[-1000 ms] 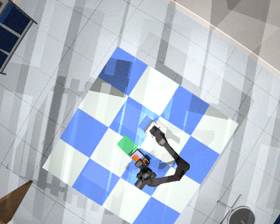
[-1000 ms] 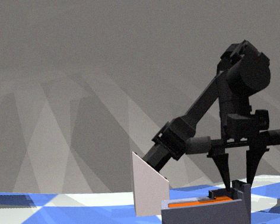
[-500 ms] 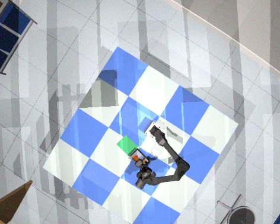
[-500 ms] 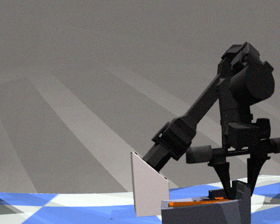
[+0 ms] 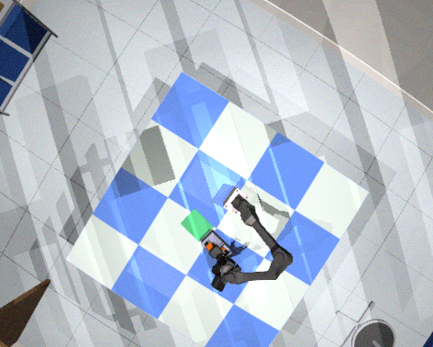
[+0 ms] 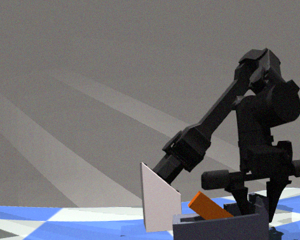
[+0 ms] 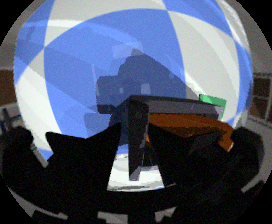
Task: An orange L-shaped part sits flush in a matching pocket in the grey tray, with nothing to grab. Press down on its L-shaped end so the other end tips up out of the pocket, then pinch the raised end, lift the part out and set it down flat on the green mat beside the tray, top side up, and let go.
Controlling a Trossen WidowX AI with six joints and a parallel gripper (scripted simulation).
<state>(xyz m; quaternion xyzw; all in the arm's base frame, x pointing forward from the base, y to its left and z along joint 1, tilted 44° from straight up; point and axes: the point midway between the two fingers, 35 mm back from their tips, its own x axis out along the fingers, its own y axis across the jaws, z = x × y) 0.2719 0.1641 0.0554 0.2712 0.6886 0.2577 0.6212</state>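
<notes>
Now: gripper tip 6 cm to the left of the orange L-shaped part, 1 cm below it and 1 cm past it. Round my gripper tip: green mat 22 cm to the right, 5 cm below, 2 cm behind.
</notes>
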